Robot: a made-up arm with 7 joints.
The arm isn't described. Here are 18 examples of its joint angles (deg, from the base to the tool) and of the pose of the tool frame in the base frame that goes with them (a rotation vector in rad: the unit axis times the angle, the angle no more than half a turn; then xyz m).
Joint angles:
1: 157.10 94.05 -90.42 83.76 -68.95 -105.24 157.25
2: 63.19 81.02 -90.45 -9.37 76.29 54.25 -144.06
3: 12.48 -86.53 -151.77 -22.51 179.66 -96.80 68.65
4: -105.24 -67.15 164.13 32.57 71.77 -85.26 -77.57
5: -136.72 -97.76 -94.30 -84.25 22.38 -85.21 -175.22
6: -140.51 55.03 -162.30 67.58 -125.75 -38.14 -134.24
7: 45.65 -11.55 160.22 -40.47 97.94 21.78 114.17
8: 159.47 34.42 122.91 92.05 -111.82 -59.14 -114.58
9: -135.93 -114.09 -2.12 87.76 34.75 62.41 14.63
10: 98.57 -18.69 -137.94 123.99 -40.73 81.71 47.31
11: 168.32 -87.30 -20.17 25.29 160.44 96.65 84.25
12: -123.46 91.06 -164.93 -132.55 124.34 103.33 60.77
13: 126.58 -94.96 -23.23 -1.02 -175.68 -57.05 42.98
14: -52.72 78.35 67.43 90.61 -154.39 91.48 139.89
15: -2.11 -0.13 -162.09 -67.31 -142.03 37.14 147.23
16: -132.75 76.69 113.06 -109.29 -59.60 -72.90 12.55
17: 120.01 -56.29 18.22 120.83 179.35 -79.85 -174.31
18: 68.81 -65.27 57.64 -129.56 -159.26 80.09 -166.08
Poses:
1: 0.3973 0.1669 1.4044 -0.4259 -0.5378 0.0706
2: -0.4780 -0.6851 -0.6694 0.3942 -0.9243 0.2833
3: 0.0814 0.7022 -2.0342 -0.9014 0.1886 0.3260
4: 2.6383 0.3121 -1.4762 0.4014 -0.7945 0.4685
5: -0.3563 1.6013 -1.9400 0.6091 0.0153 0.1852
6: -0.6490 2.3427 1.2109 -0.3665 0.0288 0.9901
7: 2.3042 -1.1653 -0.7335 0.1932 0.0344 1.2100
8: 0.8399 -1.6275 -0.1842 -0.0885 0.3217 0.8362
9: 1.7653 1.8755 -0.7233 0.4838 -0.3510 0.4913
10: -0.6976 0.5491 -1.9199 0.1607 0.2920 0.3685
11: 0.7706 0.3463 -1.3343 0.8849 0.2429 0.3537
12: -2.0565 -0.6452 -1.3307 -0.1673 0.1584 0.0119
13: 2.6664 0.3649 -0.9754 0.6008 0.7987 0.2749
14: 1.4198 0.4684 -1.2960 0.6905 0.3218 0.1955
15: -0.4980 -1.3730 -0.5104 0.4577 -0.1852 0.9113
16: -1.0710 2.3778 1.3380 -0.5017 -0.0290 0.2962
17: -0.4848 0.4659 0.8532 -0.0929 0.0716 0.5821
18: -1.6435 0.7203 0.8528 0.1201 0.2499 0.2328
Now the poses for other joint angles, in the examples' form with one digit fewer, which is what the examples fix.
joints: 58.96 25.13 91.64 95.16 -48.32 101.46 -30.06
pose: -0.227 -0.427 -0.020 -0.192 -0.397 0.583
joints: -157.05 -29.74 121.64 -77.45 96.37 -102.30 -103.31
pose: 1.997 -0.423 0.638 -0.030 -0.221 0.931
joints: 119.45 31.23 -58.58 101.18 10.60 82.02 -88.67
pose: 0.394 -0.204 0.592 0.070 -0.451 0.401
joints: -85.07 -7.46 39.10 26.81 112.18 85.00 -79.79
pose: -1.770 0.066 0.758 0.201 -0.123 1.154
